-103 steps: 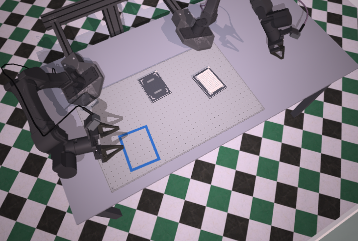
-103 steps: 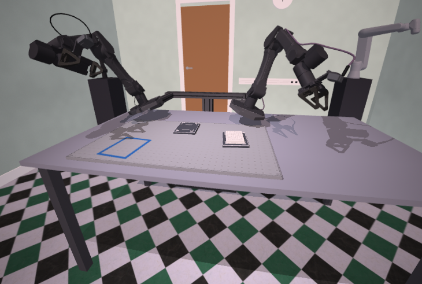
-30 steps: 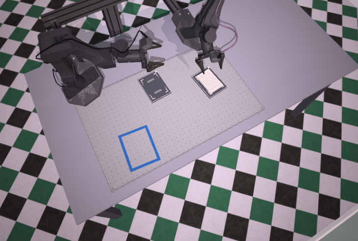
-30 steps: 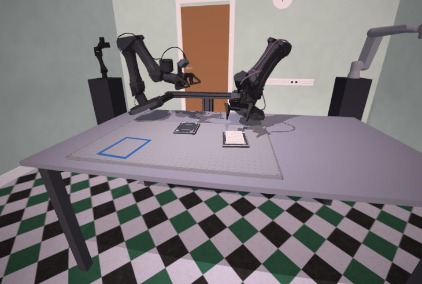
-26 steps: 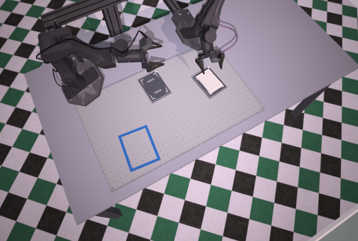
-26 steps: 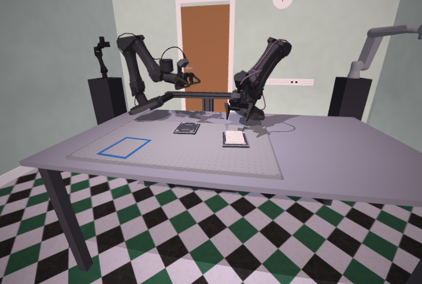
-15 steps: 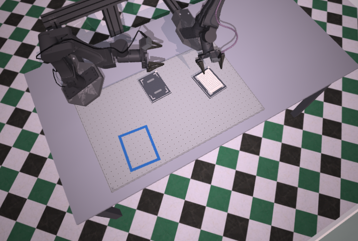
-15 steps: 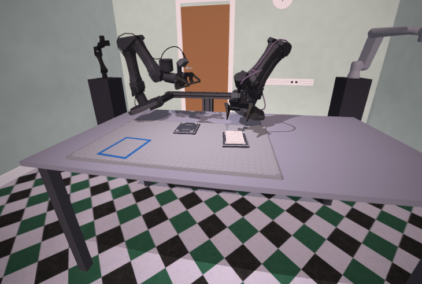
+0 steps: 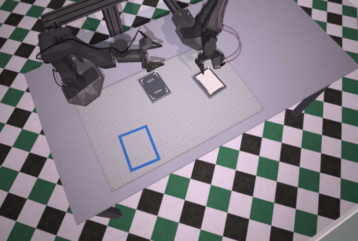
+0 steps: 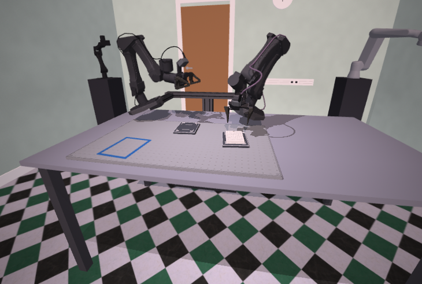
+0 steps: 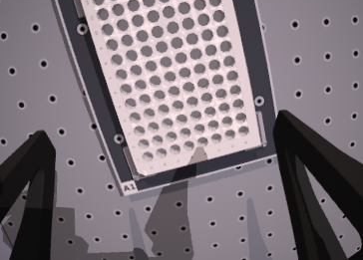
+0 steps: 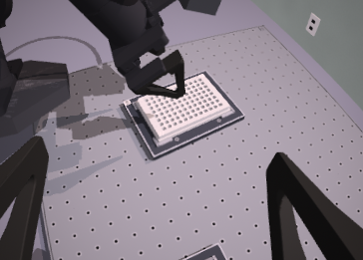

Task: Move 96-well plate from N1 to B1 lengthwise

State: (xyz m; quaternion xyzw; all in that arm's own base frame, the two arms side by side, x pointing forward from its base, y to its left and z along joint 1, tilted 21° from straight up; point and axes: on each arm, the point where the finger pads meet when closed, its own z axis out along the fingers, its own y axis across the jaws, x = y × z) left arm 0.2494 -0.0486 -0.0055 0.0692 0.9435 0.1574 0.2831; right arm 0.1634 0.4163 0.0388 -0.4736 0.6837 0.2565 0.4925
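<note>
Right now my left hand is 20 mm short of the white 96-well plate, 10 mm to the left of it and 70 mm above it.
</note>
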